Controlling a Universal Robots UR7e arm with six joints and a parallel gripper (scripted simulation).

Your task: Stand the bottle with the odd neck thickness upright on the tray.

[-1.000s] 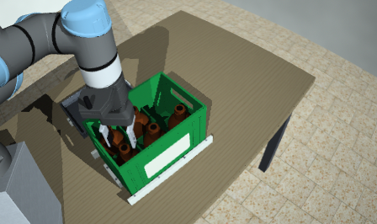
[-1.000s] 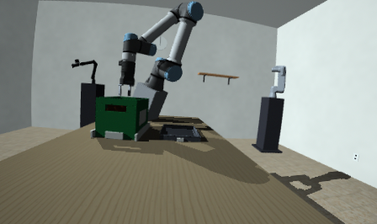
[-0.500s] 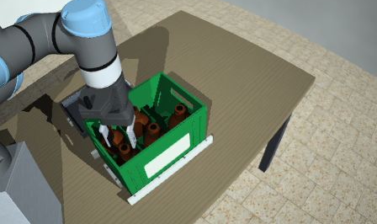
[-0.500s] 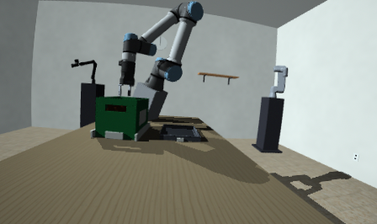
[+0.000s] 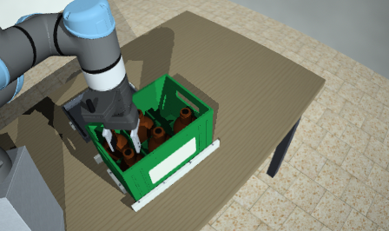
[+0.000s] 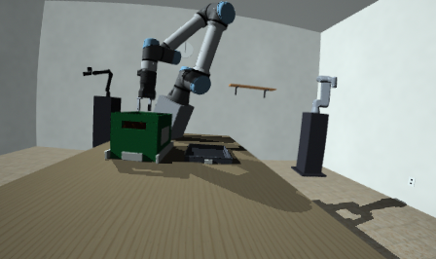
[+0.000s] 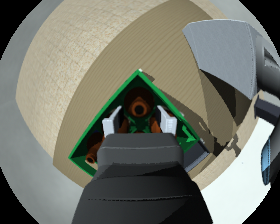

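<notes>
The crate lies 110 mm below my hand, 90 mm ahead of it and 50 mm to the left of it. Also, from my hand: dark grey tray 330 mm to the left, 190 mm below, 50 mm ahead.
</notes>
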